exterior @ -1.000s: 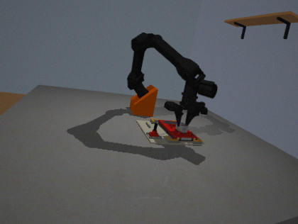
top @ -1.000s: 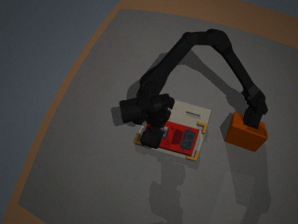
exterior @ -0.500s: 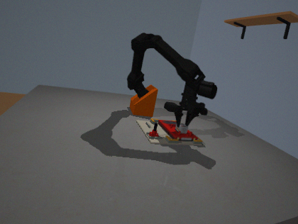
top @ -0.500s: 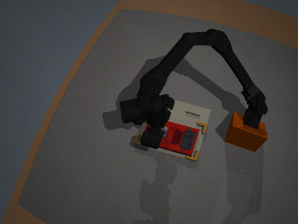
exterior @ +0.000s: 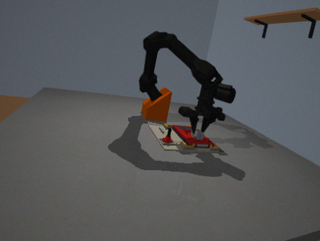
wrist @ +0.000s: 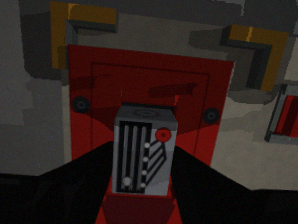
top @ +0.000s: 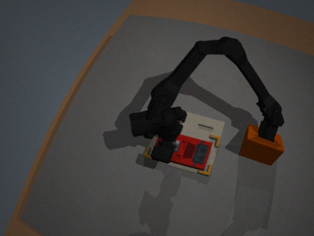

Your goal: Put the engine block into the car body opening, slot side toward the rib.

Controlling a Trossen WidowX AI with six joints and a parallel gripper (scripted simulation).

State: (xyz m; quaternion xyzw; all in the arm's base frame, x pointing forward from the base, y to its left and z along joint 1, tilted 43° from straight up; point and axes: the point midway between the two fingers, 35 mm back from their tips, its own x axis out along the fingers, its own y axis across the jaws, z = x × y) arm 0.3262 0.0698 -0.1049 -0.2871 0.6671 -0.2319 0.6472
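The stand is 130 mm to the right of my gripper tip, 30 mm ahead of it and 10 mm below it. From my gripper tip the other things lie so: grey engine block: 10 mm below.
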